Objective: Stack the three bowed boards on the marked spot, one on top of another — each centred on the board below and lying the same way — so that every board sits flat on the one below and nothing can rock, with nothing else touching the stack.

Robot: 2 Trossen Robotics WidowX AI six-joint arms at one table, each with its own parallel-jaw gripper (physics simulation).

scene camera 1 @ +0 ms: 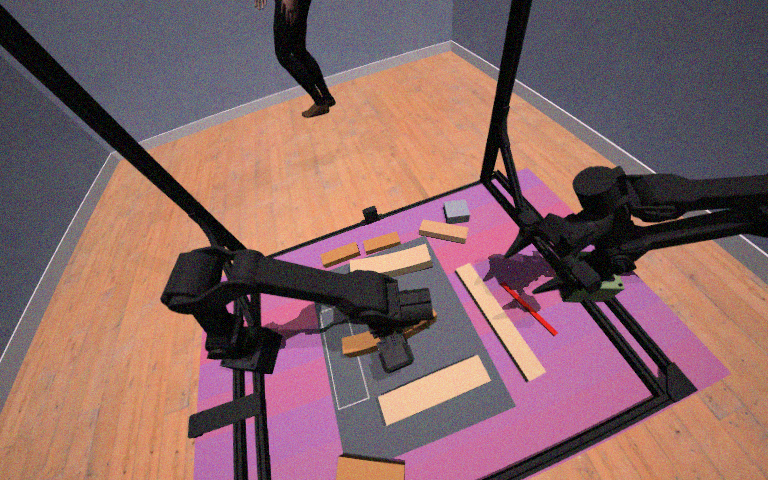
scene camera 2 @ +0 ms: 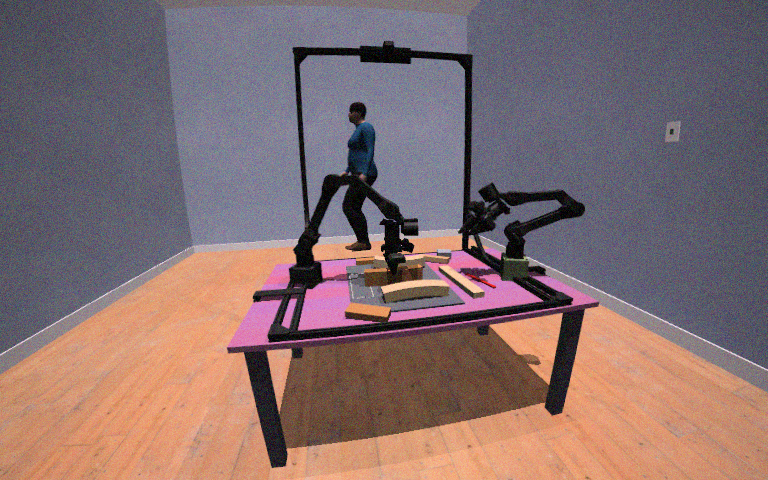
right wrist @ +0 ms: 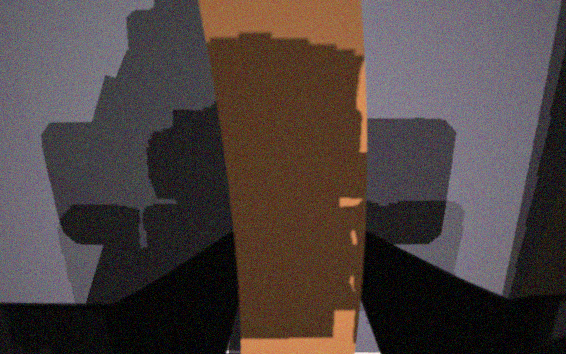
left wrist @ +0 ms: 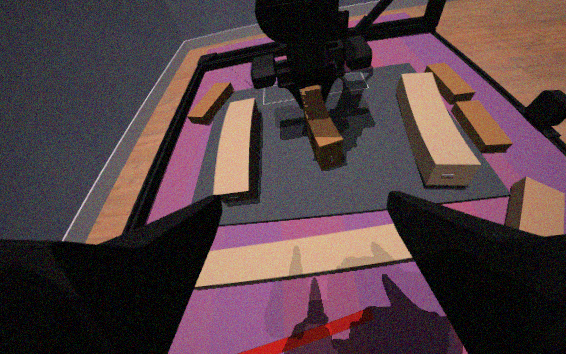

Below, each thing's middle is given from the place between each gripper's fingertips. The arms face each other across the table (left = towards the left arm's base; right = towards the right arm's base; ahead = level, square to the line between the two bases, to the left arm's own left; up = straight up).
Scene:
Right now the long pale plank [scene camera 1: 524, 359] is 27 cm to the left of my right hand and 4 cm below it.
Right now my left hand is 20 mm short of the long pale plank, 20 mm to the left of it and 190 mm above it.

